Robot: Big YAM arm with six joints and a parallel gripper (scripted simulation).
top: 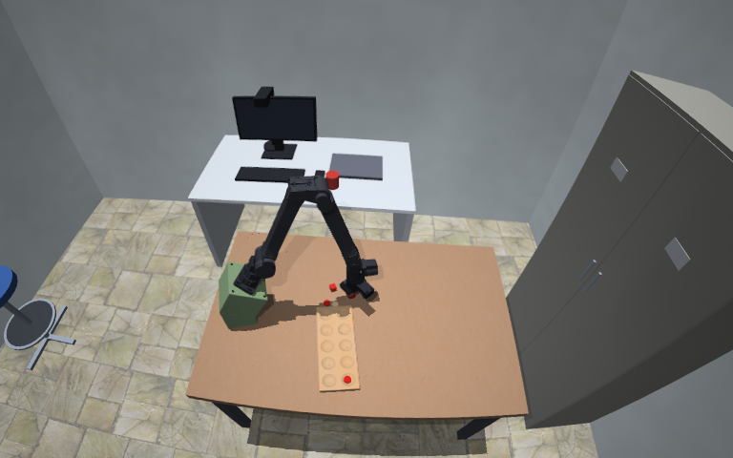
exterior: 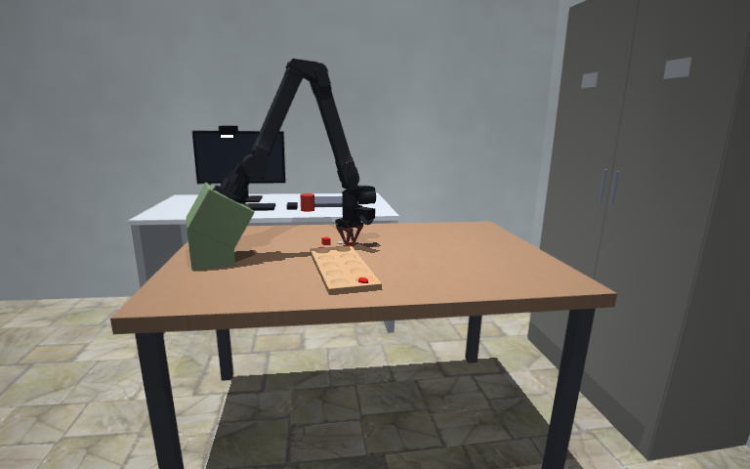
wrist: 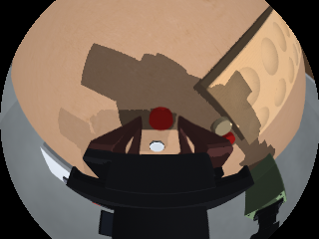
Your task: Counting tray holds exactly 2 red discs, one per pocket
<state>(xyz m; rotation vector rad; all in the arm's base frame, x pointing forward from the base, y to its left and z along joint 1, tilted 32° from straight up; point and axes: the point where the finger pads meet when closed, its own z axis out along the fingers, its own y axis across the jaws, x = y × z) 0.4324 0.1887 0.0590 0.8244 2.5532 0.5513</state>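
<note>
The white piece is 4 cm behind my hand, 3 cm to the left of it and 2 cm below it. From my hand the other things lie so: wooden counting tray 27 cm to the right, 1 cm below, 1 cm ahead; then red cube 10 cm behind, 1 cm to the left, 1 cm below; then tan disc 7 cm to the right, 6 cm behind, 1 cm below.
</note>
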